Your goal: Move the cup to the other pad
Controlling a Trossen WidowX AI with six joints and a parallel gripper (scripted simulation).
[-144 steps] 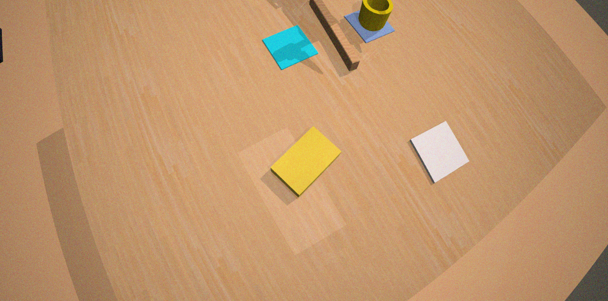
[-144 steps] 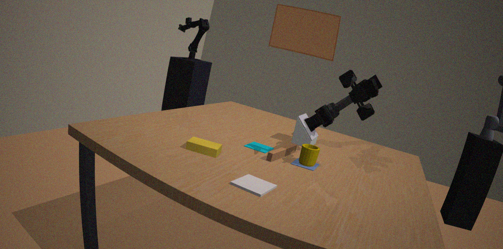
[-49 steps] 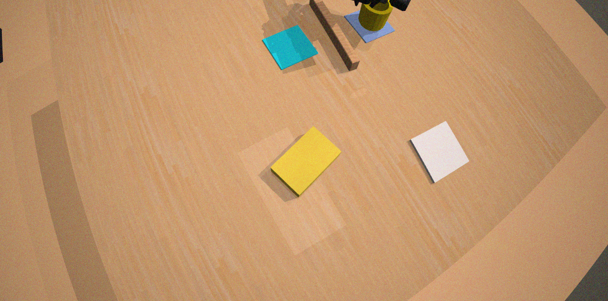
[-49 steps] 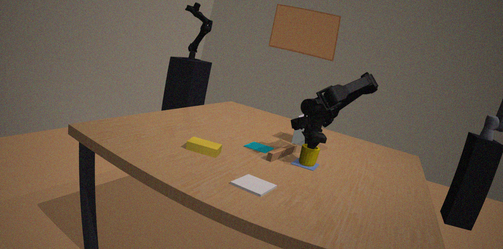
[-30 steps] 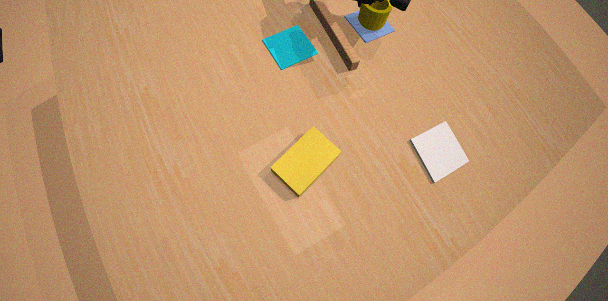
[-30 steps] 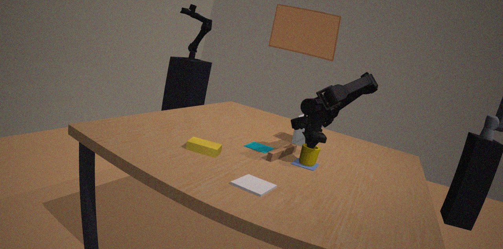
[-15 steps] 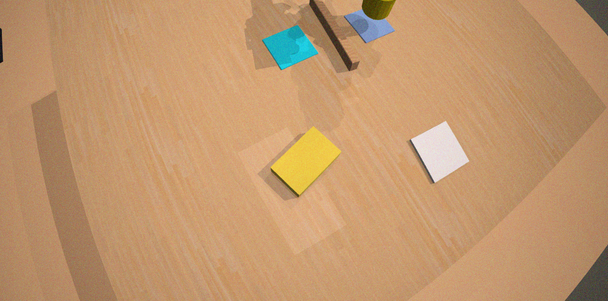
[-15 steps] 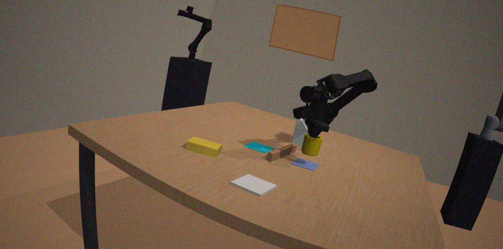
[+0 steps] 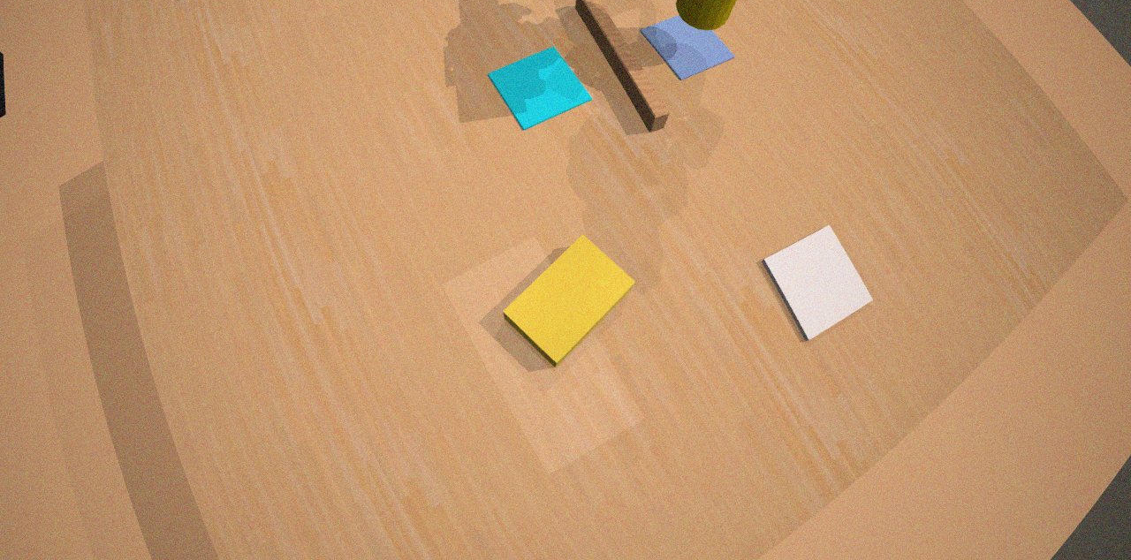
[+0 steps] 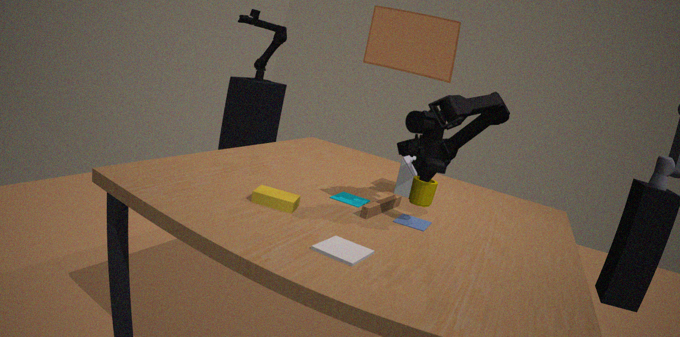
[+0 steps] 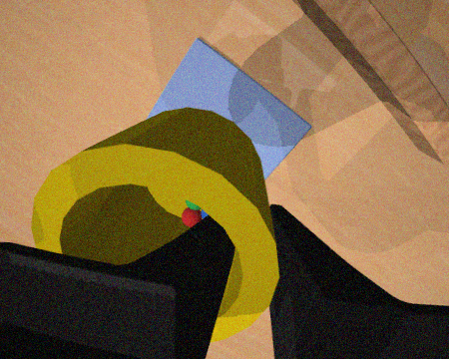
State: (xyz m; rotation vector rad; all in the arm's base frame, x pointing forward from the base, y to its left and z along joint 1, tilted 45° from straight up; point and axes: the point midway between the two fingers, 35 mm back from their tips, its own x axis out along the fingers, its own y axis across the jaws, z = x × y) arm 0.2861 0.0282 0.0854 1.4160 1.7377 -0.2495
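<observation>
Right now my gripper tip is 90 mm to the left of the wooden bar, 80 mm above it and 10 mm short of it. From my gripper tip the other things lie so: yellow cup 20 mm ahead, 10 mm to the left; then periwinkle pad 100 mm below, 20 mm ahead, 10 mm to the left; then white slab 360 mm ahead, 90 mm below, 50 mm to the right.
</observation>
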